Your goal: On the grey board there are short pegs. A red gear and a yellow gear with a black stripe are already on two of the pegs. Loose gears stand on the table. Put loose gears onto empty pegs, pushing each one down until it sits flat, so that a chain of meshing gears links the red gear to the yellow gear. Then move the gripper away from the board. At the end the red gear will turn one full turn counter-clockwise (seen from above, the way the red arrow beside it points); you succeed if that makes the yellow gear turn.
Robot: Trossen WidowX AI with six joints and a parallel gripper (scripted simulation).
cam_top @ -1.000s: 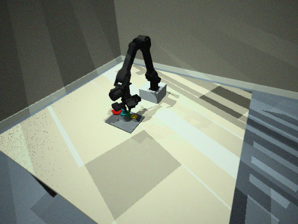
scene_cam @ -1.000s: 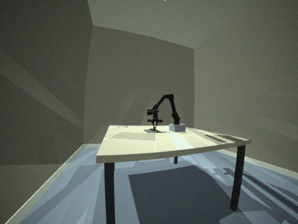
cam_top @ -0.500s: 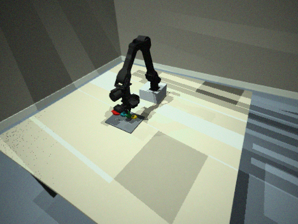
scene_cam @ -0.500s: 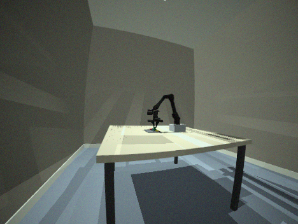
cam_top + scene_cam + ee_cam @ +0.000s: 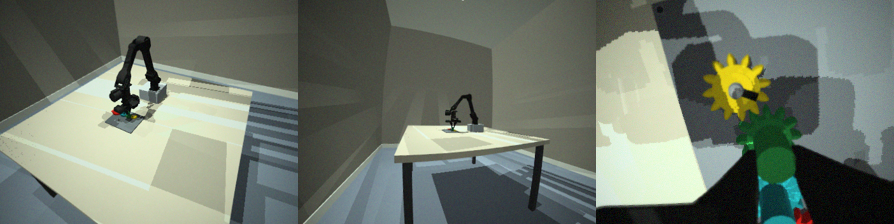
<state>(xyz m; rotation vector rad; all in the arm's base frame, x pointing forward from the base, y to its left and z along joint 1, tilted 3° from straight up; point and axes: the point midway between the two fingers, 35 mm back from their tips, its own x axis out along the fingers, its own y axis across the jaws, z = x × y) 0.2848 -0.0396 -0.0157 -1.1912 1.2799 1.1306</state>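
Now: gripper tip 1 cm above the dark green gear. From my gripper tip the other things lie so: yellow gear: 3 cm to the left, 2 cm below, 1 cm behind; then teal gear: 4 cm to the right, 2 cm below; then red gear: 10 cm to the right, 2 cm below.
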